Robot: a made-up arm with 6 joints.
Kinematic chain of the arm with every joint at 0, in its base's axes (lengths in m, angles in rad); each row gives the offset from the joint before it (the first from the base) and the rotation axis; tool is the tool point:
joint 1: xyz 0 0 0.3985 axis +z
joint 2: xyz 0.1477 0 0 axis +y
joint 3: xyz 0 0 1.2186 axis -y
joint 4: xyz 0 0 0.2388 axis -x
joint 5: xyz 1.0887 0 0 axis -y
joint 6: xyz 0.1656 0 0 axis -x
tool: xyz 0 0 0
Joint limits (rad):
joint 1: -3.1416..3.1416
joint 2: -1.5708..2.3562
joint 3: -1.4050..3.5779
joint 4: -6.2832..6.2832
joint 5: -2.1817..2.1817
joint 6: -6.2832..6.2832
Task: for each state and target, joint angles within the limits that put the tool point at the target. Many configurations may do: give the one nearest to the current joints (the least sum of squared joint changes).
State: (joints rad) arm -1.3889 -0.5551 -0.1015 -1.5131 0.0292 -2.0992
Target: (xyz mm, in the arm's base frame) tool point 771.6 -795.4 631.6
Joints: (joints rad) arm -0.8092 0.1148 -0.9452 -1.5080 -0.0575 -2.0992
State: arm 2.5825 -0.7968 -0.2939 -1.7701 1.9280 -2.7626
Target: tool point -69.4 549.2 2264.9
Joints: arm 1.9941 -0.3549 0.1677 -1.6531 1.7528 -2.7626
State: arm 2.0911 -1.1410 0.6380 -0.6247 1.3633 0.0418
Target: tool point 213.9 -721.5 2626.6
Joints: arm 1.7644 -0.5648 0.9035 -0.5097 1.0752 0.0418
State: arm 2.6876 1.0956 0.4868 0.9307 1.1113 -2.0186
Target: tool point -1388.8 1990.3 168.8
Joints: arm 2.1344 1.3210 0.5962 0.8867 1.0404 -2.0186
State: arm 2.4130 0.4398 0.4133 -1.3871 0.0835 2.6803
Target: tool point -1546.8 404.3 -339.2
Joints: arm 2.8877 1.1535 -0.3387 -1.3886 0.0175 2.6803
